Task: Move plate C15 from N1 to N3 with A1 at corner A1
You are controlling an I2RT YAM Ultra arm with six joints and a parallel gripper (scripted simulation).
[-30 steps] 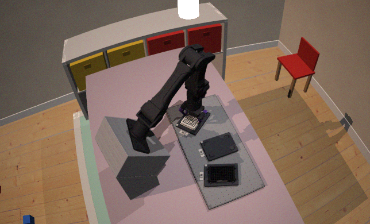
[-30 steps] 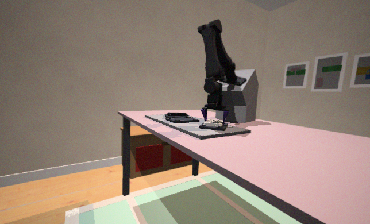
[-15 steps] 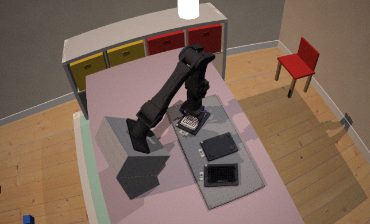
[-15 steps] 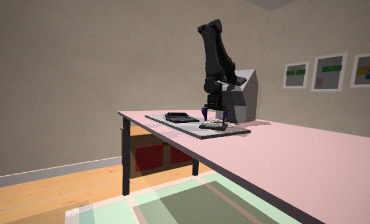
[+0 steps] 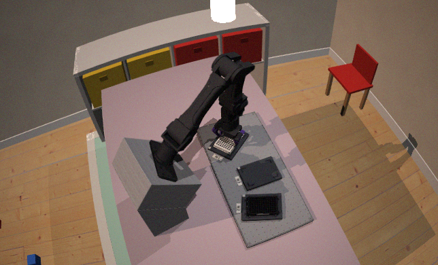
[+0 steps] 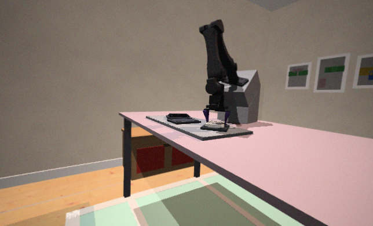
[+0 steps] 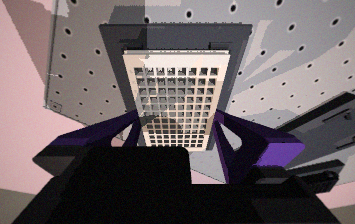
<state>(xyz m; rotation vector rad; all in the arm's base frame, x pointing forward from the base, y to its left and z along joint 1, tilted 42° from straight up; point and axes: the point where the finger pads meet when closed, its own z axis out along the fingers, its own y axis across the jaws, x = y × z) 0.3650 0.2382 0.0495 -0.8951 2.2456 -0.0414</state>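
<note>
Now: hand right at the white 96-well plate C15. Also, from my hand: dark plate nest N1 (10 mm below); then deck label (60 mm behind, 70 mm to the right, 20 mm below); then dark landing nest N3 (100 mm ahead, 190 mm to the right, 10 mm below).
</note>
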